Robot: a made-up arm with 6 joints.
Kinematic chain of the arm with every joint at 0, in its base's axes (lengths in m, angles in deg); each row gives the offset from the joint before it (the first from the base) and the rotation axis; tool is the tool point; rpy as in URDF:
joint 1: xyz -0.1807 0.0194 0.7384 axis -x
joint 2: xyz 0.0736 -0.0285 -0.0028 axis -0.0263 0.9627 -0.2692
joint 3: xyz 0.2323 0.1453 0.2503 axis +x
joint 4: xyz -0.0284 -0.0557 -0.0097 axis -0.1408 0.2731 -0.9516
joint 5: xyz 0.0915 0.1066 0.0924 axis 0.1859 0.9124 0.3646
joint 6: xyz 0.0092 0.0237 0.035 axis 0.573 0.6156 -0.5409
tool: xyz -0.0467 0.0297 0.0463 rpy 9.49 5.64 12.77
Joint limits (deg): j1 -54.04..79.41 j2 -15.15..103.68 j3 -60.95..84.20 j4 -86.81..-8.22 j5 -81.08..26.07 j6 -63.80..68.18
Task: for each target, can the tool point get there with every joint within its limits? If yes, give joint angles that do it. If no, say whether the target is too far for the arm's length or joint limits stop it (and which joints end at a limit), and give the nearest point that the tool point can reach.
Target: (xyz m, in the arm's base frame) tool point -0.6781 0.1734 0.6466
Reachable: no: joint limits stop it (at a limit: joint 1, joint 2, joint 3, joint 4, joint 5) | nearest point -0.2042 0.3453 0.6400 | short by 0.504 m
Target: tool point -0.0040 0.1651 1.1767
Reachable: yes | joints -2.68 -2.58 7.21 -39.87 9.58 -15.04
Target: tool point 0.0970 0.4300 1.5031
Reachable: no: too far | nearest point 0.0626 0.2791 1.2220 | short by 0.321 m
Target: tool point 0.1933 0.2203 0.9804
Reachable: yes | joints 5.59 21.49 10.36 -22.64 -36.79 -50.79
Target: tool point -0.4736 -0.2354 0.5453
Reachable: no: joint limits stop it (at a limit: joint 1, joint 2, joint 4) | nearest point -0.1360 -0.1940 0.8186 | short by 0.436 m
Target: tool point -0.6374 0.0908 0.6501
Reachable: no: joint limits stop it (at a limit: joint 1, joint 2, joint 3, joint 4, joint 5) | nearest point -0.1718 0.2336 0.7403 | short by 0.495 m
